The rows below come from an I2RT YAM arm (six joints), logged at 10 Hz.
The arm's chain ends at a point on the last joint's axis. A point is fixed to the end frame.
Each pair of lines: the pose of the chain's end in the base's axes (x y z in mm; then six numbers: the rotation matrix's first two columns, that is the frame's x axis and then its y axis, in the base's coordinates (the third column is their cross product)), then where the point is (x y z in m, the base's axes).
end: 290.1 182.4 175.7 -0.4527 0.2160 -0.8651 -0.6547 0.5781 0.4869
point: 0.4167 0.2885 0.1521
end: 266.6 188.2 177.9 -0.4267 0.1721 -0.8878 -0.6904 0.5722 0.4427
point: 0.3906 0.2976 0.1553
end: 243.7 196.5 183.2 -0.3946 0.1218 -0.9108 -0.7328 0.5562 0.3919
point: 0.3638 0.3104 0.1618
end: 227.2 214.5 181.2 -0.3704 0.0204 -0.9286 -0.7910 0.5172 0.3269
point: 0.3379 0.3366 0.1548
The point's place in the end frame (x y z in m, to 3 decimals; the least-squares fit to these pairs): -0.014 -0.033 0.163
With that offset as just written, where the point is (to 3 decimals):
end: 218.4 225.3 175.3 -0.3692 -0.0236 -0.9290 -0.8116 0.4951 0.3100
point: 0.324 0.351 0.145
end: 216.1 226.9 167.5 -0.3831 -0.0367 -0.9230 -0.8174 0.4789 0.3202
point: 0.319 0.355 0.135
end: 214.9 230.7 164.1 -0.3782 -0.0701 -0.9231 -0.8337 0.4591 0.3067
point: 0.313 0.361 0.129
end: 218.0 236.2 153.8 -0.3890 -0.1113 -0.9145 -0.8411 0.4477 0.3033
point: 0.312 0.368 0.113
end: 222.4 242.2 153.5 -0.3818 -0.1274 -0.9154 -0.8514 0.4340 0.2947
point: 0.314 0.375 0.112
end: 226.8 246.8 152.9 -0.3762 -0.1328 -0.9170 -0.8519 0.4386 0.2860
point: 0.320 0.379 0.111
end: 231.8 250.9 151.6 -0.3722 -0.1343 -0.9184 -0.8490 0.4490 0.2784
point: 0.326 0.382 0.109
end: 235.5 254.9 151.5 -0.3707 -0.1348 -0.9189 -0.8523 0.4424 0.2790
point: 0.329 0.387 0.110
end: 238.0 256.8 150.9 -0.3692 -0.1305 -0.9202 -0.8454 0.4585 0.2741
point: 0.334 0.387 0.109
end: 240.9 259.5 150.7 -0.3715 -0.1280 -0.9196 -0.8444 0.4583 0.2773
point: 0.337 0.390 0.109
